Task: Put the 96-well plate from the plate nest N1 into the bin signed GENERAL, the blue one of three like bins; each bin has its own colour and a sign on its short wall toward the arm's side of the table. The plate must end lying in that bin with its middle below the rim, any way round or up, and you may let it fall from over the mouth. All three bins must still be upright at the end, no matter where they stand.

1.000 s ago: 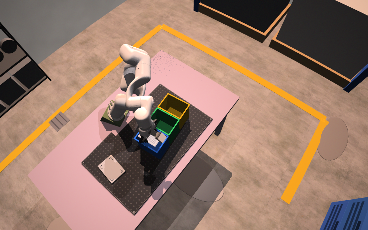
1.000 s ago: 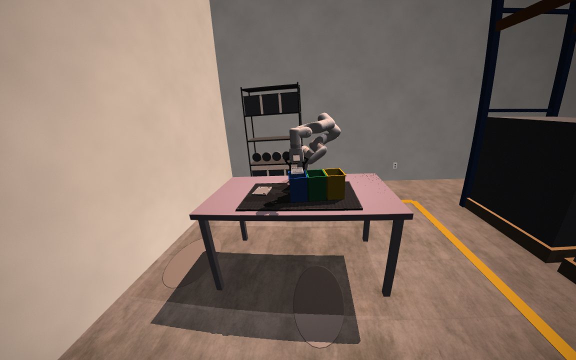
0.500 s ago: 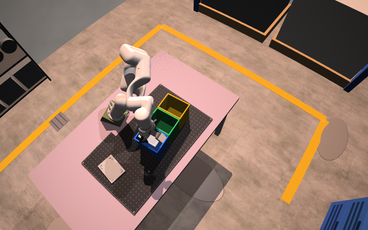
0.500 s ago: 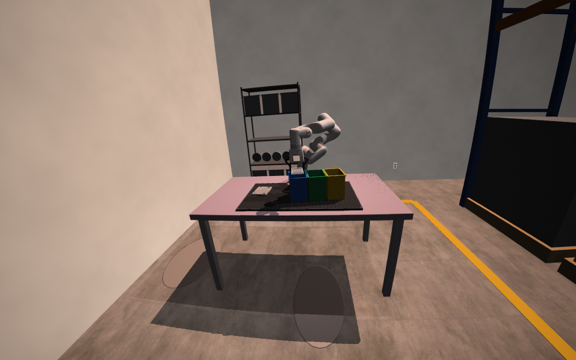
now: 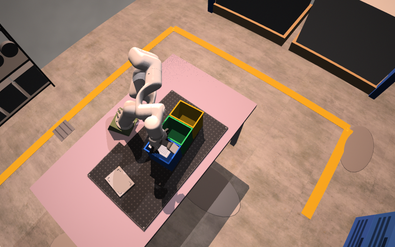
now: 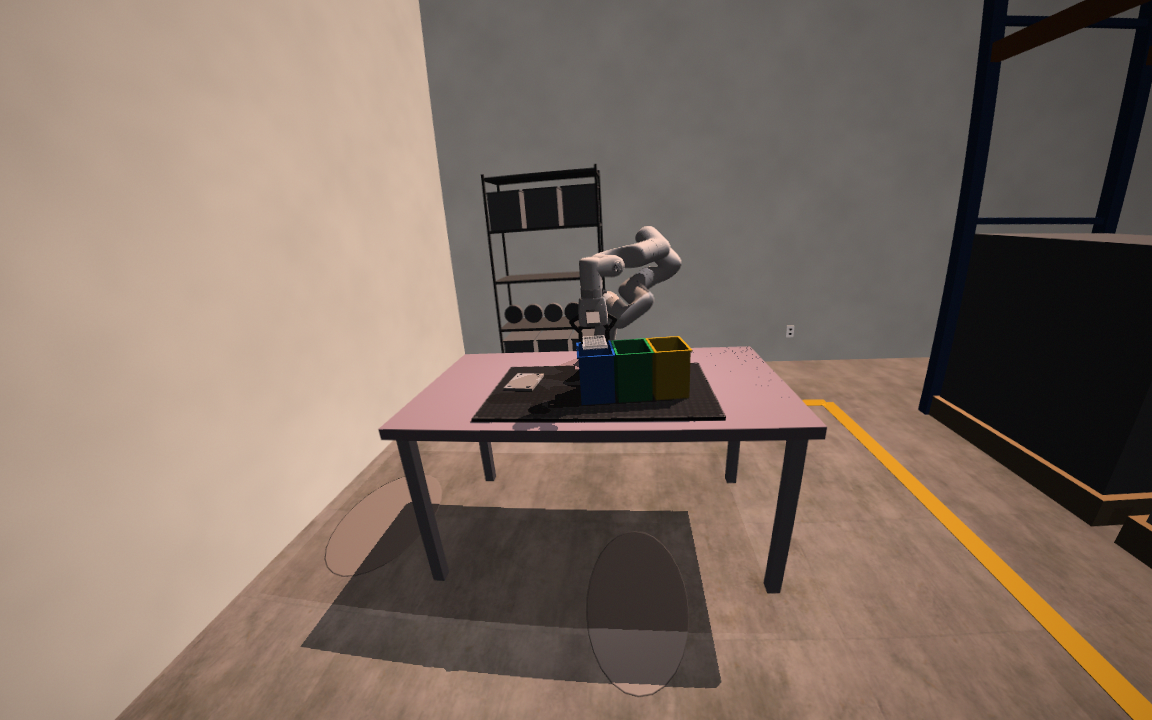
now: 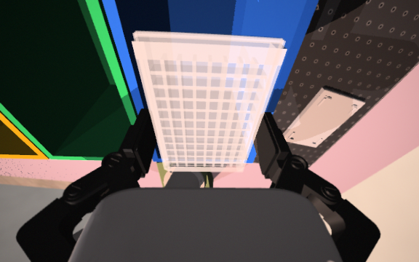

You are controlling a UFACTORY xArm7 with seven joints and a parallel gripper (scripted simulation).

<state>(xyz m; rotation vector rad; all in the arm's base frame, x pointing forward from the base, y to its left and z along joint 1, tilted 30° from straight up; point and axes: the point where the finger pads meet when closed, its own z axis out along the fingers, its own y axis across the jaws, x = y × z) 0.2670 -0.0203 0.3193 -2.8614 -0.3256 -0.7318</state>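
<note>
My gripper is now 13 cm above the blue bin. The rest, counted from my hand: green bin: 13 cm to the left, 13 cm below, 4 cm behind; then 96-well plate: 1 cm below; then yellow bin: 25 cm to the left, 13 cm below, 7 cm behind.
</note>
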